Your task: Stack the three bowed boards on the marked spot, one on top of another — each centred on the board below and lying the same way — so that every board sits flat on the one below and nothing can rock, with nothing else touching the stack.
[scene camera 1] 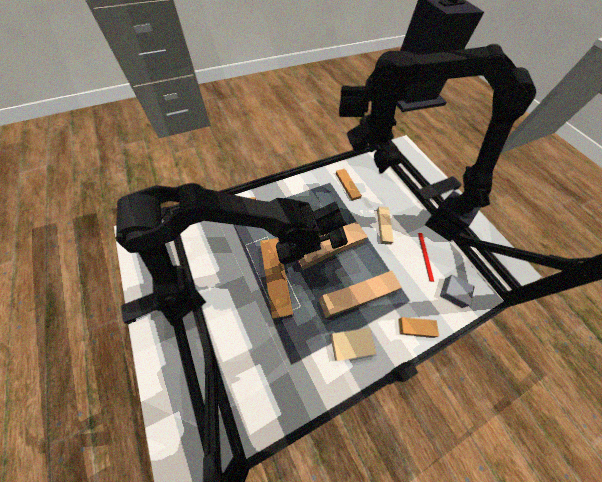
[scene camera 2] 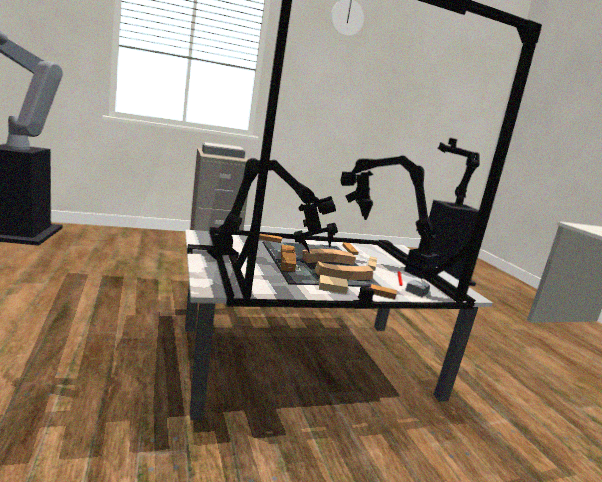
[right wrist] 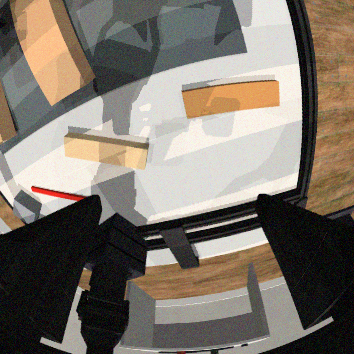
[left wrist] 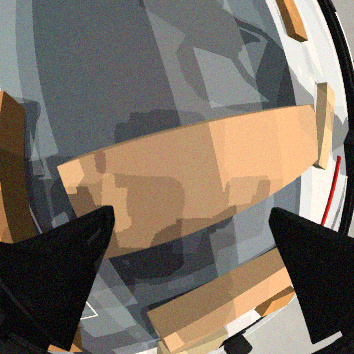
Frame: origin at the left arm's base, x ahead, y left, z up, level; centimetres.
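Seen in the pictures: left gripper, fingertip midpoint: (scene camera 1: 317, 250) (scene camera 2: 319, 249) (left wrist: 194, 215); right gripper, fingertip midpoint: (scene camera 1: 376, 162) (scene camera 2: 364, 217) (right wrist: 180, 202); left arm's base, origin of the base link: (scene camera 1: 177, 298) (scene camera 2: 223, 249); right arm's base, origin of the base link: (scene camera 1: 461, 206) (scene camera 2: 424, 252) (right wrist: 111, 271).
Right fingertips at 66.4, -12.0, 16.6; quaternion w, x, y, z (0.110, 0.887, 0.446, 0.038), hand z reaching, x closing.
Observation:
Pixels of each thing's middle, then the offset from my right fingertips to it, as dx, dy, dz. "spot": a spot on its surface instead. Level surfaces: height alone.
- orange bowed board, body centre: (left wrist: 12, 262) (scene camera 1: 275, 277) (scene camera 2: 287, 257) -42.6, -1.8, -16.8
- white-outlined spot, surface spot: (left wrist: 95, 314) (scene camera 1: 299, 306) spot: -43.1, -12.4, -18.7
- third board, body centre: (left wrist: 244, 296) (scene camera 1: 360, 293) (scene camera 2: 344, 270) -28.5, -22.1, -15.8
- narrow pale block, body centre: (right wrist: 104, 149) (left wrist: 323, 124) (scene camera 1: 384, 224) (scene camera 2: 372, 263) -2.0, -12.8, -18.3
- tan block, body centre: (left wrist: 191, 346) (scene camera 1: 352, 343) (scene camera 2: 333, 284) -40.0, -29.4, -17.5
- red rod, body centre: (right wrist: 61, 194) (left wrist: 330, 196) (scene camera 1: 425, 256) -1.1, -29.5, -19.0
- grey block, body centre: (right wrist: 26, 208) (scene camera 1: 457, 291) (scene camera 2: 417, 288) -5.4, -42.5, -17.5
- dark mat, its level: dz -18.7
An orange bowed board (scene camera 1: 277, 288) (scene camera 2: 287, 259) (left wrist: 11, 175) lies over the white-outlined spot (scene camera 1: 299, 304) (left wrist: 95, 314), its near end reaching past the outline in scene camera 1. A second, paler board (scene camera 1: 355, 236) (scene camera 2: 341, 257) (left wrist: 200, 175) (right wrist: 52, 55) lies across the dark mat. A third board (scene camera 1: 360, 294) (scene camera 2: 346, 272) (left wrist: 220, 297) lies nearer the front, roughly parallel to the second. My left gripper (scene camera 1: 314, 246) (scene camera 2: 319, 245) (left wrist: 194, 215) is open and empty above the second board, hiding part of it in scene camera 1. My right gripper (scene camera 2: 365, 214) (right wrist: 180, 202) is open, high above the table's far right.
Orange blocks (scene camera 1: 348, 184) (scene camera 1: 418, 327) (right wrist: 232, 99), a narrow pale block (scene camera 1: 384, 224) (right wrist: 106, 151), a tan block (scene camera 1: 353, 344), a red rod (scene camera 1: 426, 257) and a grey block (scene camera 1: 457, 291) lie around the dark mat (scene camera 1: 296, 346). A black frame edges the table.

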